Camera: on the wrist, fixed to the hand. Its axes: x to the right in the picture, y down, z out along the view.
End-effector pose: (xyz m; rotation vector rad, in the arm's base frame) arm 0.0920 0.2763 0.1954 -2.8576 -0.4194 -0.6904
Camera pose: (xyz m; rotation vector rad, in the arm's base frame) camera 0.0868 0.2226 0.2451 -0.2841 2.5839 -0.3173
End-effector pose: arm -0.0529 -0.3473 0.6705 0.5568 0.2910 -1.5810
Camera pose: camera 0.0007 -0.3278 0.6243 0.6199 -0.2342 1.5454
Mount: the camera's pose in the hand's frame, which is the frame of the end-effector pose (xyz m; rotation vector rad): 0.0065 0.0442 -0.0582 0.0048 0.6414 3.0434
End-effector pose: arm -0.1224 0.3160 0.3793 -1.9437 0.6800 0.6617
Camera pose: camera -0.1388 0.2448 0.3725 -0.5384 -2.3151 -0.7916
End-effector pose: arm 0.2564 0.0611 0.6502 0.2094 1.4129 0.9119
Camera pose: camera 0.1847 0.0722 0.6613 -1.2761 -0.1354 -1.6162
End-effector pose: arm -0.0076 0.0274 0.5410 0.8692 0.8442 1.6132
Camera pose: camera -0.0798 0.0205 0.5520 -0.4705 0.5295 -1.3372
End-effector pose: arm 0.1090 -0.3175 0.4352 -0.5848 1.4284 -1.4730
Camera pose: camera 0.0698 -0.2886 0.3803 1.6972 0.8365 1.0074
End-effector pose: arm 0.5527 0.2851 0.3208 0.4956 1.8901 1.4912
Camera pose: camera 0.5025 0.2607 0.3684 -1.3223 0.2325 -0.8340
